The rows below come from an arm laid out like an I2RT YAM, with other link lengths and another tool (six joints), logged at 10 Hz.
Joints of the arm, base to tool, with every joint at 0 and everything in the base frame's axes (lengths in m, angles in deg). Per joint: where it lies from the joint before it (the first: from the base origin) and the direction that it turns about. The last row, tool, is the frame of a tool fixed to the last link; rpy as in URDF.
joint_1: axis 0 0 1 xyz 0 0 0.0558
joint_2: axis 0 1 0 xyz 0.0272 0.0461 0.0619
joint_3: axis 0 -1 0 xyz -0.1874 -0.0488 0
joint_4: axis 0 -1 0 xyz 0.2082 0.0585 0.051
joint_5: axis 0 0 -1 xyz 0.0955 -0.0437 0.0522
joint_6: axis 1 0 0 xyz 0.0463 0 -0.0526
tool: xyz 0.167 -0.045 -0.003 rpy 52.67 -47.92 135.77
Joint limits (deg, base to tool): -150..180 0..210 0..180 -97..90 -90..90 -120..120
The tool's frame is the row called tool.
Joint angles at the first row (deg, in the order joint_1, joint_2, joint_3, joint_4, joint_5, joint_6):
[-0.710 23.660 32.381 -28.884 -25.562 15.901]
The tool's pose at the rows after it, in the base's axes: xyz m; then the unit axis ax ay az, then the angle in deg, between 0 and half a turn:
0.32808 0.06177 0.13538 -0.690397 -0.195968 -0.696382 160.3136
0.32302 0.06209 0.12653 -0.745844 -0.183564 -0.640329 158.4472
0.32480 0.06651 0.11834 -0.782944 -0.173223 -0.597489 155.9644
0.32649 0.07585 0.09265 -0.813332 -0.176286 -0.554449 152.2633
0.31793 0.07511 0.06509 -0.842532 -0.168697 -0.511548 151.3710
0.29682 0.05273 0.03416 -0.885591 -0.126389 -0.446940 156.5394
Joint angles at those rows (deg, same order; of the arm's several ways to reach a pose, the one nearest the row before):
[-0.712 36.904 45.276 -40.535 -25.628 14.873]
[-0.711 48.947 57.471 -49.998 -25.715 14.589]
[-0.732 59.419 66.654 -55.549 -26.960 14.546]
[-0.710 68.378 70.063 -57.080 -29.605 12.754]
[-0.710 73.406 70.412 -58.610 -29.409 12.054]
[-0.689 77.121 70.498 -62.019 -23.004 15.551]

